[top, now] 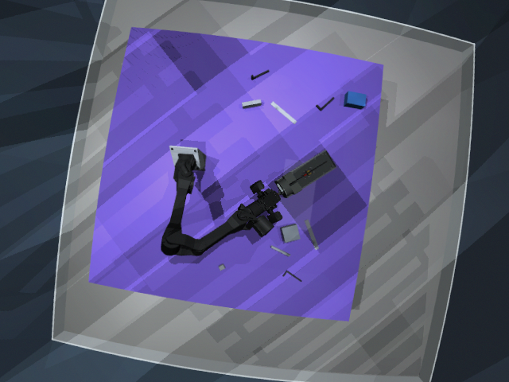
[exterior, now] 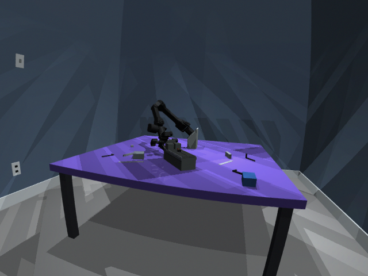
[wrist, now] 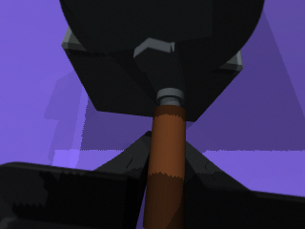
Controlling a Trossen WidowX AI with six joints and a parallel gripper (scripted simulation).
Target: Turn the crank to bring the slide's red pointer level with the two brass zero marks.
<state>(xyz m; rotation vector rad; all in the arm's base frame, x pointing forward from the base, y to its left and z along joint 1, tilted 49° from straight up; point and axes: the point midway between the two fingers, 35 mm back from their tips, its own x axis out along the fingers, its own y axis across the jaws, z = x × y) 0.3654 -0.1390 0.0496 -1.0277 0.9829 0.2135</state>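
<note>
Right now the brown crank handle is 3 cm above my gripper tip, 2 cm behind it and 1 cm to the right of it. Also, from my gripper tip: dark L-shaped key (37 cm to the right, 10 cm ahead, 3 cm below); red pointer (11 cm ahead, 10 cm to the left, 5 cm above); grey block (17 cm to the right, 8 cm ahead, 2 cm below).
</note>
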